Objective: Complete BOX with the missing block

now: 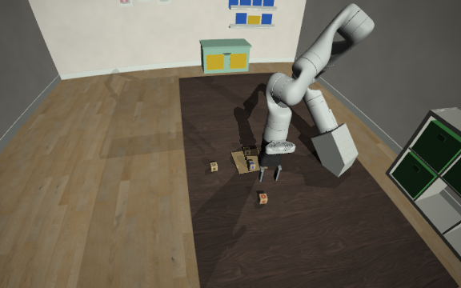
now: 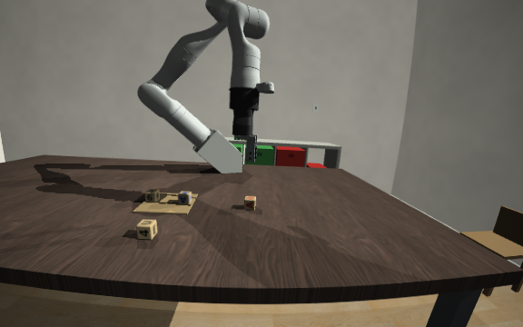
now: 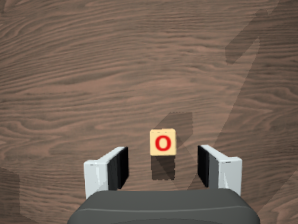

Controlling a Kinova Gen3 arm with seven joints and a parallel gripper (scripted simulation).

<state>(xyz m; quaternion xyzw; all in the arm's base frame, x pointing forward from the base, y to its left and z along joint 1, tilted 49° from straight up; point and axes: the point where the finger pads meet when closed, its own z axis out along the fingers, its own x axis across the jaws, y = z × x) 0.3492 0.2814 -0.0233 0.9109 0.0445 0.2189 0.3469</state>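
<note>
Now: the o block 140 mm below my hand. The rest, counted from my hand: tan mat (230 mm to the right, 150 mm below); then block marked U (210 mm to the right, 170 mm ahead, 140 mm below); then b block (180 mm to the right, 140 mm below).
</note>
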